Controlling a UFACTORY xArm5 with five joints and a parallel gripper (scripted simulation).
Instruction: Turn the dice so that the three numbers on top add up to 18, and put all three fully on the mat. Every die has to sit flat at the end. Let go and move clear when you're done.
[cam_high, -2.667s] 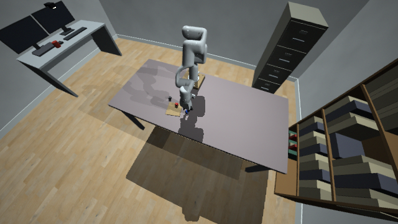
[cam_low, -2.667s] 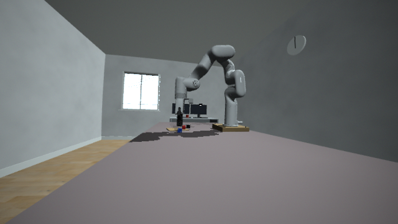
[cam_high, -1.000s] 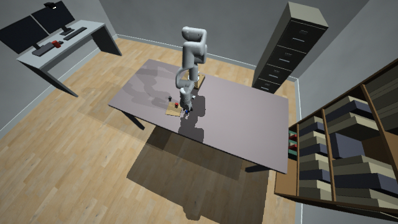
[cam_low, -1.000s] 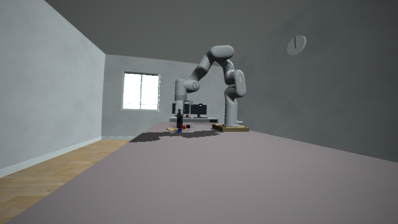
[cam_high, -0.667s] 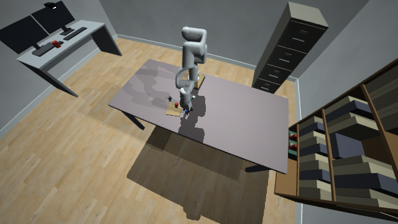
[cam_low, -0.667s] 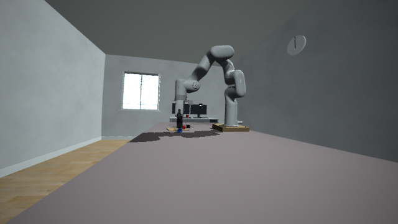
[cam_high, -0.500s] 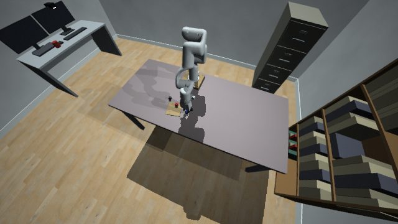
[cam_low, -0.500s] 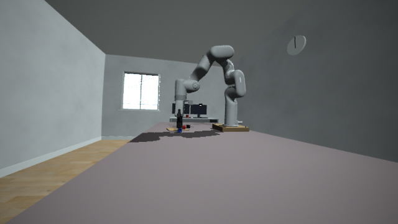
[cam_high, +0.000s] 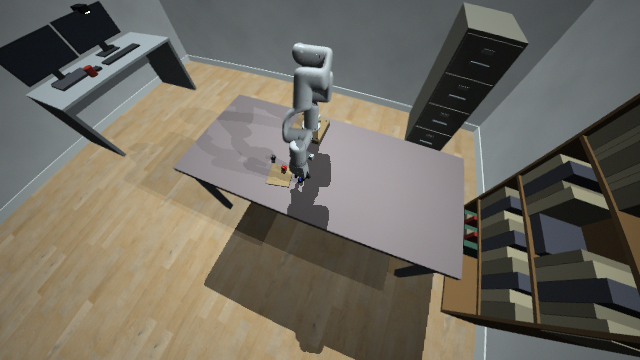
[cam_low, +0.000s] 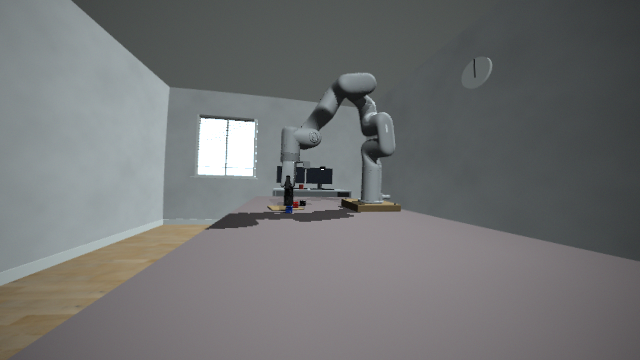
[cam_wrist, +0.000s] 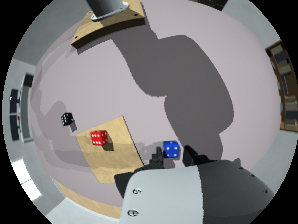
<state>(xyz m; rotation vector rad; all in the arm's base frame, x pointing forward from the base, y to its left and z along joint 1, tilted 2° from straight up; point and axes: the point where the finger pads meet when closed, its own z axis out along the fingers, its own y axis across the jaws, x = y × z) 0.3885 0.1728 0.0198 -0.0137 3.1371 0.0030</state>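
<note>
The blue die is 40 mm below my hand. From my hand the other things lie so: tan mat 30 mm ahead, 130 mm to the right, 50 mm below; black die 50 mm behind, 240 mm to the right, 40 mm below; red die 20 mm behind, 130 mm to the right, 30 mm below.
</note>
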